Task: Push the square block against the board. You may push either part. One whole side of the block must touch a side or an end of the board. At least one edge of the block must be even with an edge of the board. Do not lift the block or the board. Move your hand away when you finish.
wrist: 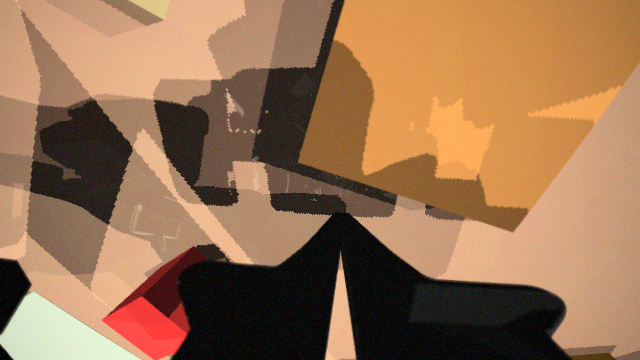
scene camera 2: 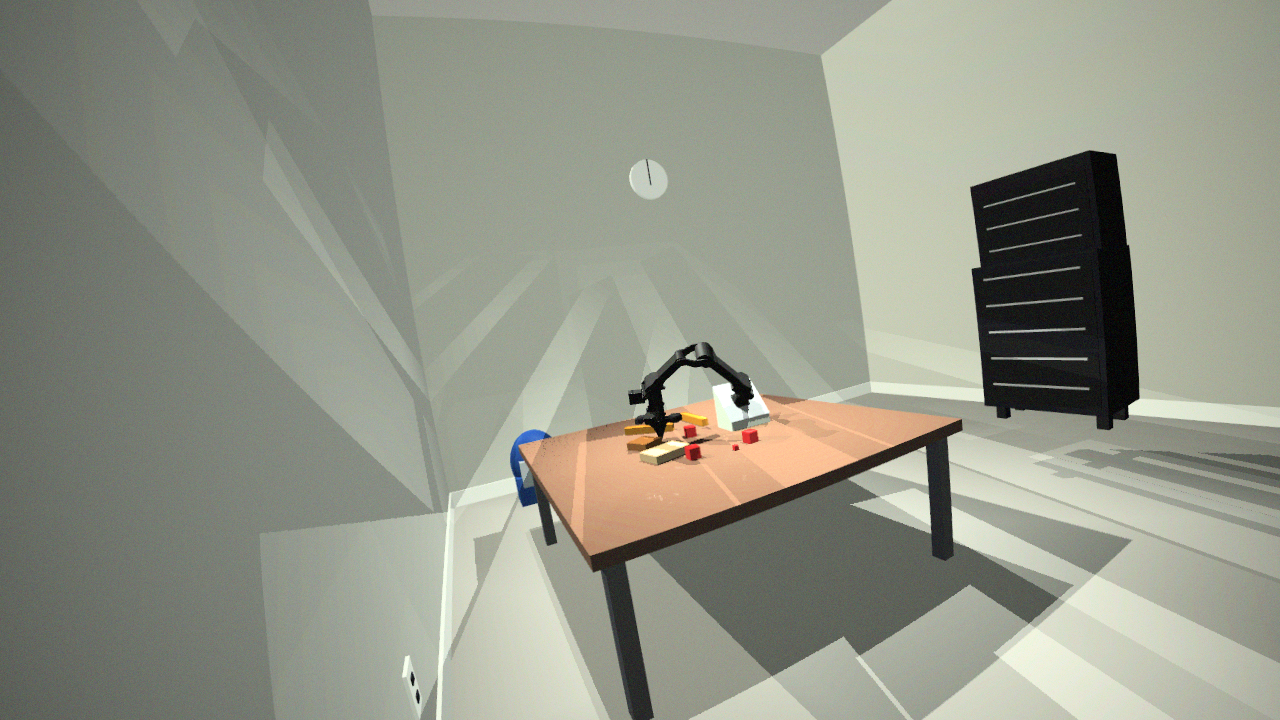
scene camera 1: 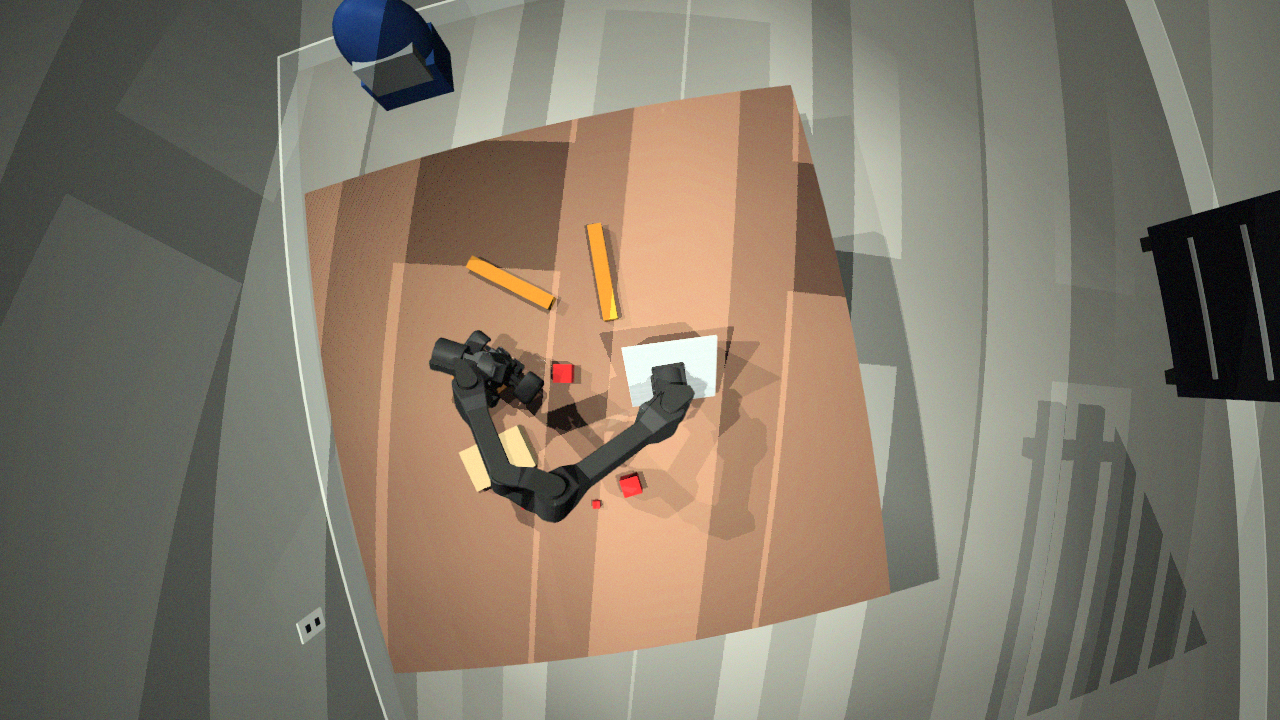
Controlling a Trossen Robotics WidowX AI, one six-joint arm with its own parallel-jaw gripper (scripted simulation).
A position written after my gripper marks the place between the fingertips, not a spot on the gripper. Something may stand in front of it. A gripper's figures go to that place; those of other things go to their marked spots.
Scene:
My gripper (wrist: 341,220): 0.11 m from the lens. A flat orange square block (wrist: 476,115) is 0.09 m from the lens.

